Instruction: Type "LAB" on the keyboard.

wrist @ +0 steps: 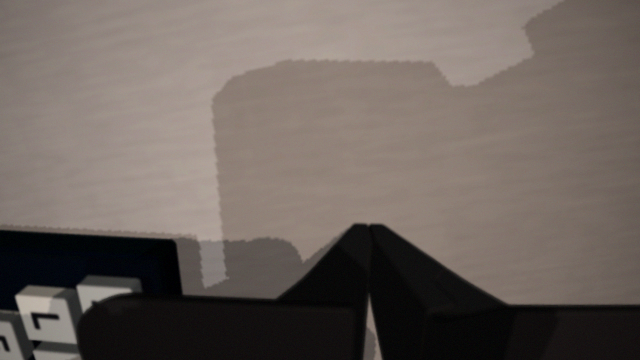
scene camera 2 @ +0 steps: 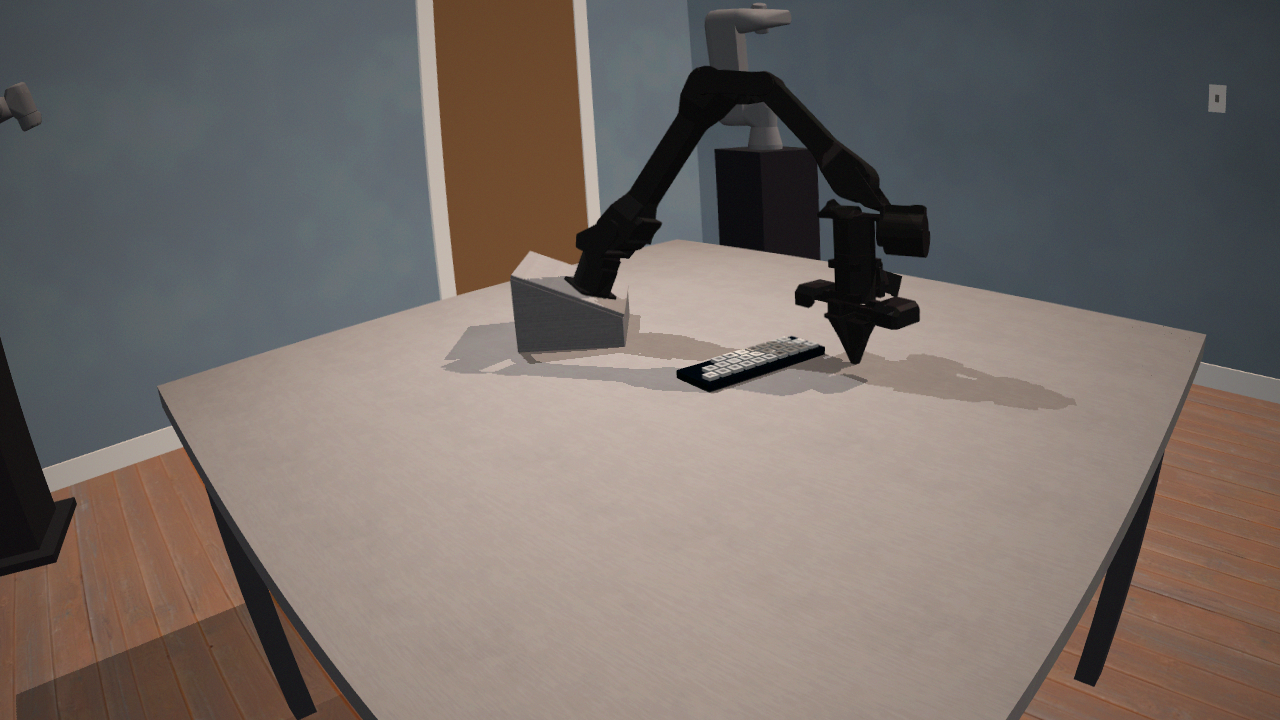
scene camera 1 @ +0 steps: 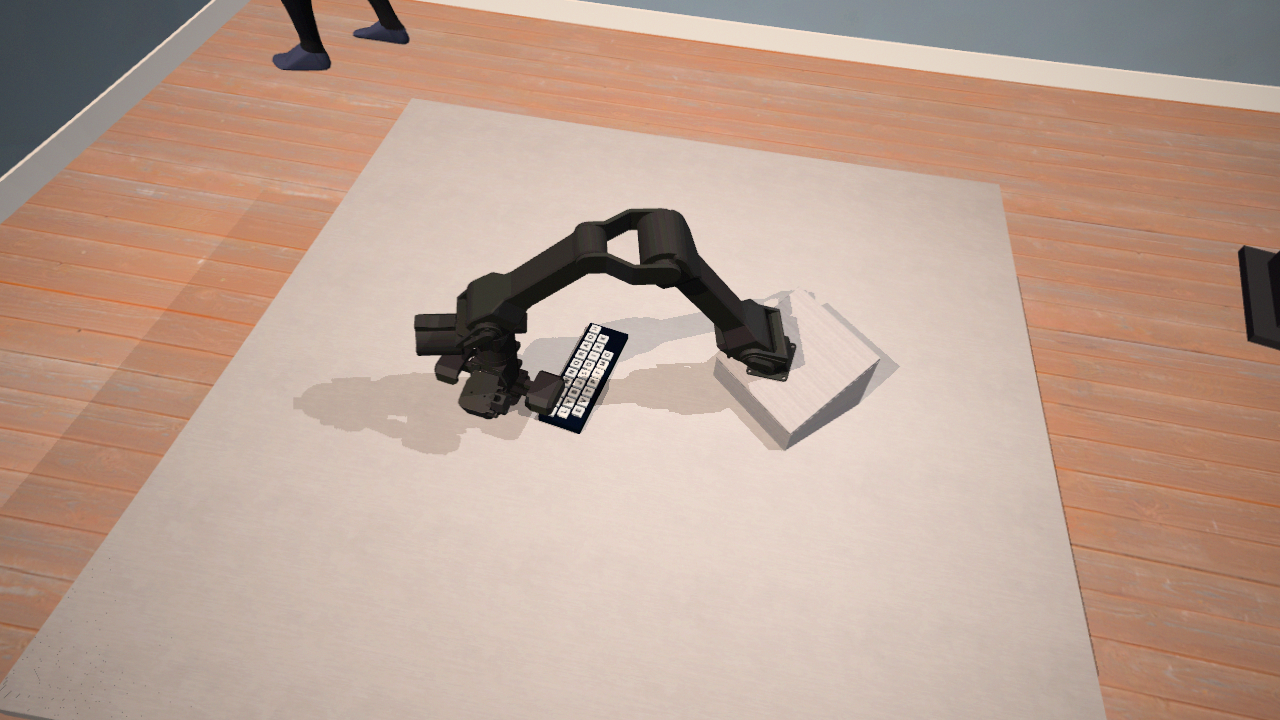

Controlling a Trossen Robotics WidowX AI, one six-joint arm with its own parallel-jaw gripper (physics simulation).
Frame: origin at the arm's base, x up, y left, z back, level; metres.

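Seen in the pictures: gripper, fingertip midpoint: (wrist: 367, 238) (scene camera 2: 855, 363); arm's base, link origin: (scene camera 2: 589, 289) (scene camera 1: 771, 359).
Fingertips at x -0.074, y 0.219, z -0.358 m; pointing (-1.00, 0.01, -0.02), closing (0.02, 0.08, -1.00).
Note:
Offsets run from my fingertips to a thing's top centre. Level surfaces: height alone.
A small dark navy keyboard {dy -0.113, dx +0.016, dz +0.086 m} (scene camera 1: 617, 341) (scene camera 2: 693, 376) (wrist: 100, 260) with white lettered keys lies flat on the table. The wrist view shows one end of it at the lower left. The L key {dy -0.028, dx +0.016, dz +0.091 m} (wrist: 49, 320) shows there; the key beside it is partly covered by a finger. My gripper (scene camera 2: 856, 360) (wrist: 367, 238) points straight down and is shut with nothing between its fingers. Its tips are beside the end of the keyboard, low over the bare table, not over the keys. Whether the tips touch the table is unclear. The A and B keys cannot be picked out.
The arm's base stands on a wedge-shaped block (scene camera 1: 827, 358) (scene camera 2: 568, 317) on the large table {dx +0.000 m} (scene camera 1: 626, 573) (scene camera 2: 626, 537). A person's feet (scene camera 1: 302, 60) show on the floor beyond the table. Another robot arm (scene camera 2: 726, 40) stands on a dark pedestal (scene camera 2: 767, 201) behind it.

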